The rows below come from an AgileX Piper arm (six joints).
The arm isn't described. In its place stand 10 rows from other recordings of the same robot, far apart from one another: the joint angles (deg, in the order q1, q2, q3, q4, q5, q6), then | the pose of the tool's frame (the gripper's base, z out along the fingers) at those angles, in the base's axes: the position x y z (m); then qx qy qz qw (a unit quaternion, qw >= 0).
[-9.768, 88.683, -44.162, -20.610, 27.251, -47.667] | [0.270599 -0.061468 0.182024 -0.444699 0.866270 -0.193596 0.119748]
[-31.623, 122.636, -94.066, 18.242, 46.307, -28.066] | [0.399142 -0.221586 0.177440 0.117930 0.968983 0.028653 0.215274]
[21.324, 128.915, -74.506, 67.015, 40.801, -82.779] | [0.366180 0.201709 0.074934 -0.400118 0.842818 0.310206 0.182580]
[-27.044, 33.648, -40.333, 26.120, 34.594, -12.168] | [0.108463 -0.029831 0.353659 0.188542 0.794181 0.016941 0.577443]
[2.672, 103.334, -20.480, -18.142, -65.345, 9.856] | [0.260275 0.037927 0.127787 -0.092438 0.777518 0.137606 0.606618]
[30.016, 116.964, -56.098, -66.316, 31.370, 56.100] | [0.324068 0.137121 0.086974 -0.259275 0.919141 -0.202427 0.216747]
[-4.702, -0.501, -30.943, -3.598, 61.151, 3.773] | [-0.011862 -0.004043 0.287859 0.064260 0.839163 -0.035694 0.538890]
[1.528, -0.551, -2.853, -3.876, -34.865, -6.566] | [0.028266 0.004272 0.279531 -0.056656 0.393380 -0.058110 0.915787]
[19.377, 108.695, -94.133, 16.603, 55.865, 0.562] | [0.385648 0.158449 0.278470 -0.105025 0.962644 0.168436 0.184161]
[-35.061, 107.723, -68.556, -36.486, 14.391, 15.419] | [0.324010 -0.243819 0.193044 0.147148 0.912705 -0.234724 0.300371]
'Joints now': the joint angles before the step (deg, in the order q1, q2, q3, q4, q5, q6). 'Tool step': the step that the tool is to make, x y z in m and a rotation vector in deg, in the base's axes. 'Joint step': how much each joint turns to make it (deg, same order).
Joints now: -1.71, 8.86, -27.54, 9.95, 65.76, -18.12
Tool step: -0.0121, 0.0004, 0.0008, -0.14, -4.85, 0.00
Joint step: -0.03, -4.84, -0.01, 0.03, 0.00, -0.02
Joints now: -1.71, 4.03, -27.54, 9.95, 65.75, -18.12
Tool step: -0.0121, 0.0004, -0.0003, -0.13, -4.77, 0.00
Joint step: -0.02, -4.81, -0.01, 0.02, 0.05, 0.00
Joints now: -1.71, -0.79, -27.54, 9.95, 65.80, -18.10
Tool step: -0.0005, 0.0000, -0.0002, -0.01, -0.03, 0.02
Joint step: 0.02, -0.16, 0.00, -0.02, 0.12, 0.02
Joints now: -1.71, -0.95, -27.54, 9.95, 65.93, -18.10
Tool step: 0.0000, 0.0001, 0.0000, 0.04, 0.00, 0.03
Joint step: -0.02, 0.00, 0.00, 0.07, 0.00, -0.02
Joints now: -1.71, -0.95, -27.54, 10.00, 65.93, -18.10
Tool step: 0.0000, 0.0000, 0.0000, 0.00, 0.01, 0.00
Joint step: 0.00, 0.00, 0.00, 0.00, 0.01, 0.00
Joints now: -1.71, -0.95, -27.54, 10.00, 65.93, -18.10
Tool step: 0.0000, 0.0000, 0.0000, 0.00, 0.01, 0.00
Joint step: 0.00, 0.00, 0.00, 0.00, 0.01, 0.00
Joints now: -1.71, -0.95, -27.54, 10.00, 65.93, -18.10
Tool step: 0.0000, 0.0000, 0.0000, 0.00, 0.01, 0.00
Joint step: 0.00, 0.00, 0.00, 0.00, 0.01, 0.00
